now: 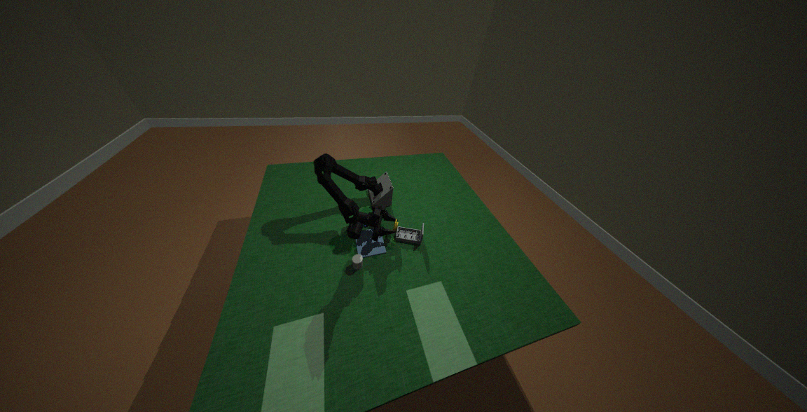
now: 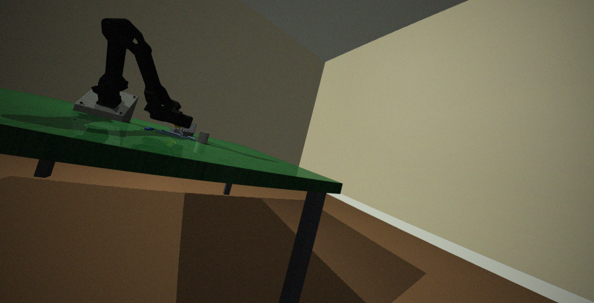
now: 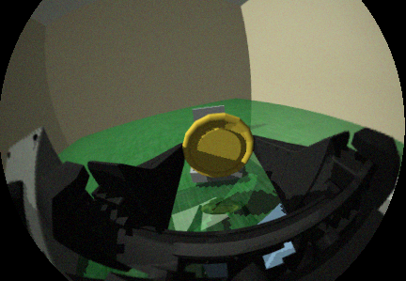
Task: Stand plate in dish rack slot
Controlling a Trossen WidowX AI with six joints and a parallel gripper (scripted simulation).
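Right now the grey dish rack is 60 mm to the left of my gripper tip, 40 mm below it and 20 mm ahead of it. Round my gripper tip: light blue mat: 130 mm to the right, 70 mm below, 20 mm ahead; then yellow plate: 10 mm to the right; then blue spoon: 160 mm to the right, 90 mm behind, 60 mm below.
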